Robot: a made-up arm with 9 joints. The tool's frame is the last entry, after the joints.
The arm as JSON. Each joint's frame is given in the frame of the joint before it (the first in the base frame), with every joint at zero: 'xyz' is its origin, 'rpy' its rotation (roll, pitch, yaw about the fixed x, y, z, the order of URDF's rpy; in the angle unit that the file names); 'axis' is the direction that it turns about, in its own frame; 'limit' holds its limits. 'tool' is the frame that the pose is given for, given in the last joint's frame.
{
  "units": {
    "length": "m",
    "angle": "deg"
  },
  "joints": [
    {
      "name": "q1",
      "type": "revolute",
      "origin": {
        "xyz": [
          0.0,
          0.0,
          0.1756
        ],
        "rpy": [
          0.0,
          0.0,
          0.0
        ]
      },
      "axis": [
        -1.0,
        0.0,
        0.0
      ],
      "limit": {
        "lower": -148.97,
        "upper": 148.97
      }
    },
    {
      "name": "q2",
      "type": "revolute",
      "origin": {
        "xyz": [
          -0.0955,
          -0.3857,
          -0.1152
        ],
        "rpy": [
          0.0,
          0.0,
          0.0
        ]
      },
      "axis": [
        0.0,
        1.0,
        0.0
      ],
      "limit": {
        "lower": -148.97,
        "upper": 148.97
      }
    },
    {
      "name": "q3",
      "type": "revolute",
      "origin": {
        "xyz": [
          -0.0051,
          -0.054,
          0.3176
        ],
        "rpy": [
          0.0,
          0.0,
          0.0
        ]
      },
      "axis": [
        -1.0,
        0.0,
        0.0
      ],
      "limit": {
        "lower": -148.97,
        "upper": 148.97
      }
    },
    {
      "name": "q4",
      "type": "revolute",
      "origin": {
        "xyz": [
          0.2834,
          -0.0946,
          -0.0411
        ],
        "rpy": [
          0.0,
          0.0,
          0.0
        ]
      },
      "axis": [
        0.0,
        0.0,
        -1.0
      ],
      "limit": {
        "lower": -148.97,
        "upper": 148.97
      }
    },
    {
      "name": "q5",
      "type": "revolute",
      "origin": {
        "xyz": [
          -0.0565,
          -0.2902,
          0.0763
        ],
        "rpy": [
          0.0,
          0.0,
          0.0
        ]
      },
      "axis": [
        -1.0,
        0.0,
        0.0
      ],
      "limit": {
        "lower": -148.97,
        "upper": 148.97
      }
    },
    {
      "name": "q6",
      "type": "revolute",
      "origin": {
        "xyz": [
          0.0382,
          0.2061,
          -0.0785
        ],
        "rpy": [
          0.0,
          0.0,
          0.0
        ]
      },
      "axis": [
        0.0,
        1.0,
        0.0
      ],
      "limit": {
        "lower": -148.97,
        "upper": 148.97
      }
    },
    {
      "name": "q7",
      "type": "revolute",
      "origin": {
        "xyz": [
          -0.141,
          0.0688,
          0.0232
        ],
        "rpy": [
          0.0,
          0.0,
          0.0
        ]
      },
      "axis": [
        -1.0,
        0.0,
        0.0
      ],
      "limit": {
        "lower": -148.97,
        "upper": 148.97
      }
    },
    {
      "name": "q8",
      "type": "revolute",
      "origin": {
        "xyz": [
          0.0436,
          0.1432,
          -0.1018
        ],
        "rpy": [
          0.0,
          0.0,
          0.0
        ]
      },
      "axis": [
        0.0,
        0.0,
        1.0
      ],
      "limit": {
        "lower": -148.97,
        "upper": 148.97
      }
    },
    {
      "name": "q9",
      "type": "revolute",
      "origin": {
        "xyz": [
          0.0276,
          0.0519,
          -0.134
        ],
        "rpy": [
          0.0,
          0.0,
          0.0
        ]
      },
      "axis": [
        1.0,
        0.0,
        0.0
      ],
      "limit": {
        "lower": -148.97,
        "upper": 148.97
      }
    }
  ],
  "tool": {
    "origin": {
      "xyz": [
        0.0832,
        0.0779,
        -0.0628
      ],
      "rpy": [
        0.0,
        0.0,
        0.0
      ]
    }
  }
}
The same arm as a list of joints. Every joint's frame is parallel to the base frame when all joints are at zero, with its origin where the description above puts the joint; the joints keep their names.
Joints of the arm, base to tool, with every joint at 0 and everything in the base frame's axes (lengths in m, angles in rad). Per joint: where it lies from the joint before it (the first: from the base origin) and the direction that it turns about. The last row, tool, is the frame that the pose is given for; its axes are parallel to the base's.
q1: xyz 0 0 0.1756 axis -1 0 0
q2: xyz -0.0955 -0.3857 -0.1152 axis 0 1 0
q3: xyz -0.0051 -0.054 0.3176 axis -1 0 0
q4: xyz 0.2834 -0.0946 -0.0411 axis 0 0 -1
q5: xyz -0.0565 -0.2902 0.0763 axis -1 0 0
q6: xyz 0.0382 0.2061 -0.0785 axis 0 1 0
q7: xyz -0.141 0.0688 0.0232 axis -1 0 0
q8: xyz 0.0436 0.1432 -0.1018 axis 0 0 1
q9: xyz 0.0276 0.0519 -0.134 axis 1 0 0
tool: xyz 0.0832 0.0779 -0.0628
Joint limits (rad, base to tool): -2.6..2.6 -2.6..2.6 -2.6..2.6 -2.6..2.6 -2.6..2.6 -2.6..2.6 -2.6..2.6 -2.6..2.6 -2.6..2.6

